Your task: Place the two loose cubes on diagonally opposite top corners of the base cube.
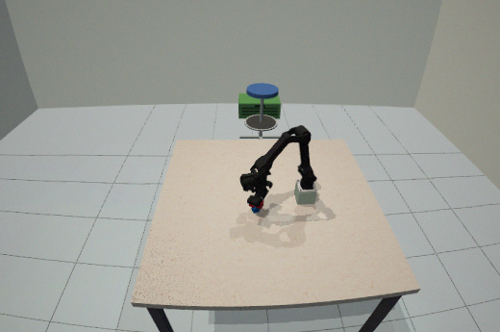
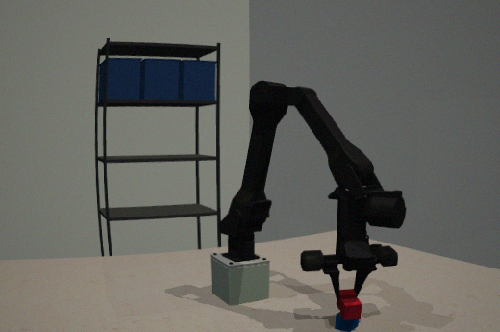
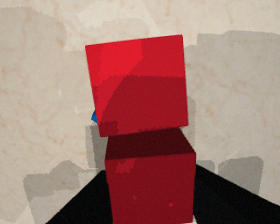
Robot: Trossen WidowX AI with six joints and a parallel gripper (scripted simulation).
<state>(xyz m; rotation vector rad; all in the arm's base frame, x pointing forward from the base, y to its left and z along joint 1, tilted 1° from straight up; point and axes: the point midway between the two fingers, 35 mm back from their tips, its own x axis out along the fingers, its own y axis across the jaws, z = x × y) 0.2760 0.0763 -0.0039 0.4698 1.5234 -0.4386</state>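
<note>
Right now the blue base cube is 2 cm ahead of my gripper tip, 1 cm to the right of it and 4 cm below it.
</note>
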